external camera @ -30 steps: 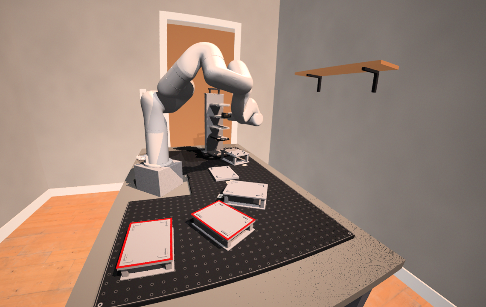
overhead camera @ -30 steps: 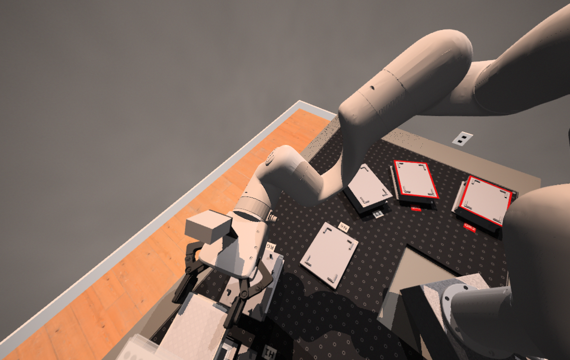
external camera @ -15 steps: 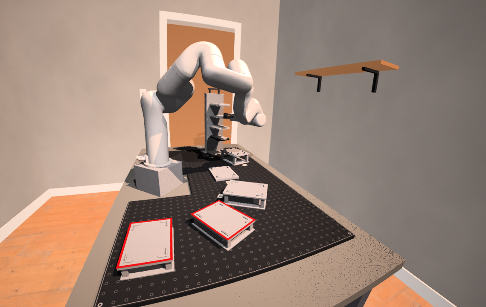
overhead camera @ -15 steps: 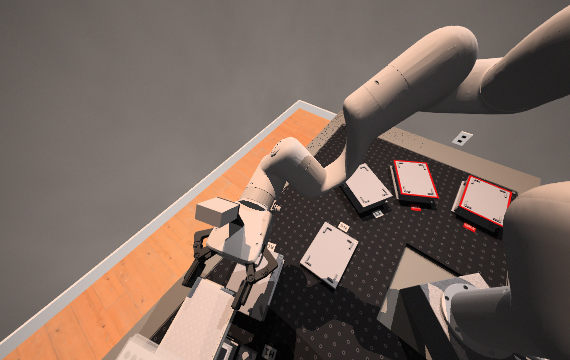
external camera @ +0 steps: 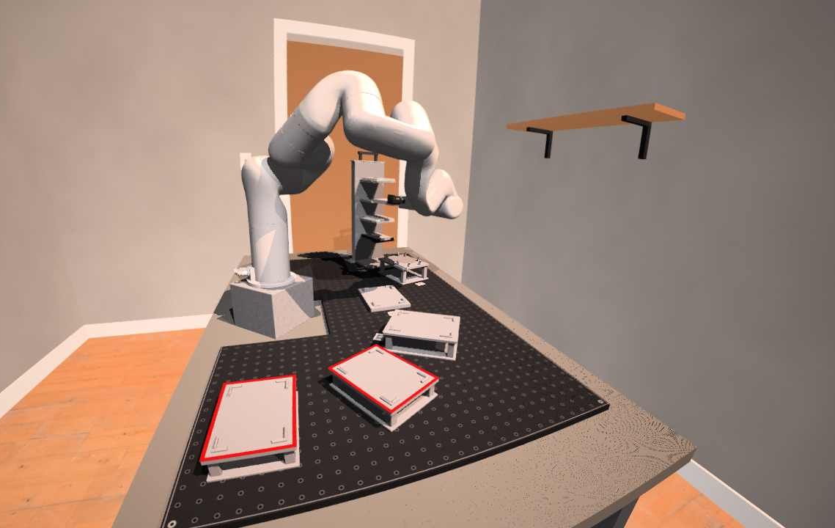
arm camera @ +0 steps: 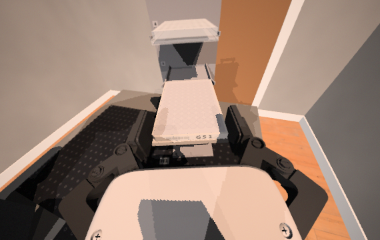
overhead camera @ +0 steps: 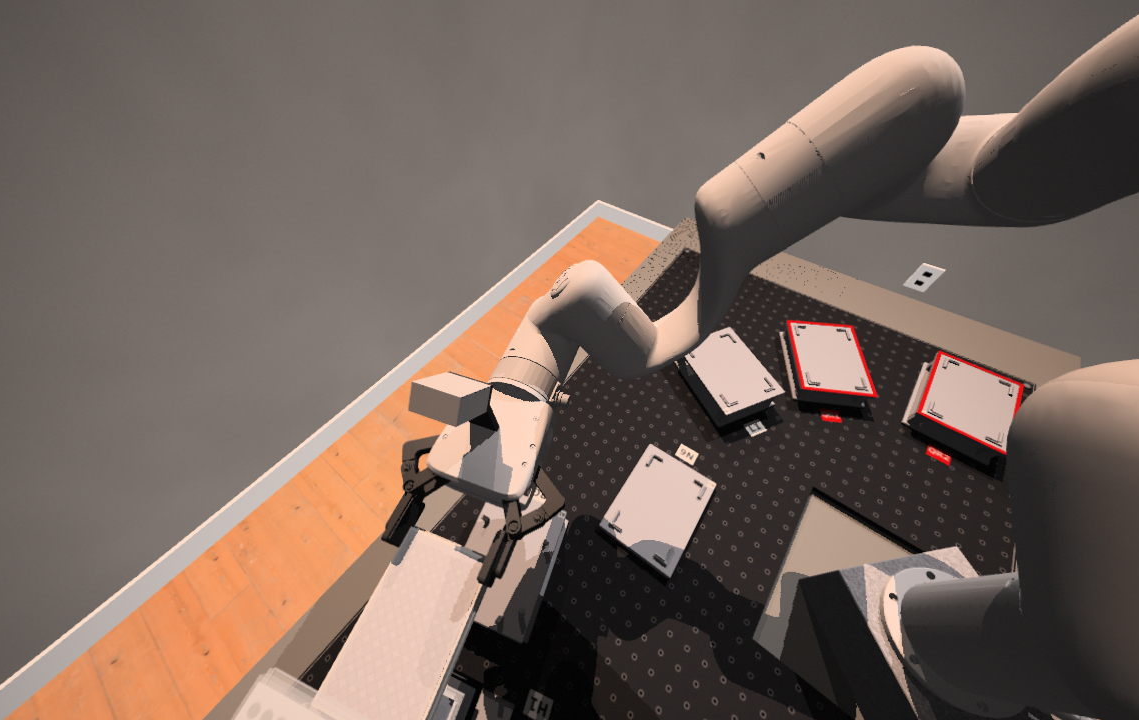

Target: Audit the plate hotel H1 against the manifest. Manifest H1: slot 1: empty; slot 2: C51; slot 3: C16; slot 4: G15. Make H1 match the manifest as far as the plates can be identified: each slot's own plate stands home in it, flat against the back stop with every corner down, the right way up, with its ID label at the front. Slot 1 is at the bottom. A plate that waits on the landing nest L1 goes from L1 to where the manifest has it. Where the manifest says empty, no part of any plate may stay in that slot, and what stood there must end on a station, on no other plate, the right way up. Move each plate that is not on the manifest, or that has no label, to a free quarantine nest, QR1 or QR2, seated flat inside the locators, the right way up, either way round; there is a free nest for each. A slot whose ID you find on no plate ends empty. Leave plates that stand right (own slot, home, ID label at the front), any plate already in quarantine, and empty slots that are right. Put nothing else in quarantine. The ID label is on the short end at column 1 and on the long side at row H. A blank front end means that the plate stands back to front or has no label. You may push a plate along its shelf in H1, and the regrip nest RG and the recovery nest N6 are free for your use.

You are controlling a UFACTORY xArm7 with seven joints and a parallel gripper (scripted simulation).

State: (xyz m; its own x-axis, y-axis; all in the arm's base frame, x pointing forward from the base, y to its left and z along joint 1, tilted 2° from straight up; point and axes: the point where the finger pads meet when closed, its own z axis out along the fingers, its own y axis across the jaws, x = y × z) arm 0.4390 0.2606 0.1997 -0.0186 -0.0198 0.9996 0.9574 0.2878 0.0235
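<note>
Right now the white well plate is 20 mm behind my hand, 50 mm to the left of it and 20 mm below it. Also, from my hand: regrip nest RG (10 mm ahead, 30 mm to the right, 230 mm below); then clear plate labelled C51 (40 mm behind, 150 mm to the left, 90 mm below); then dark plate (40 mm behind, 150 mm to the left, 170 mm below).
</note>
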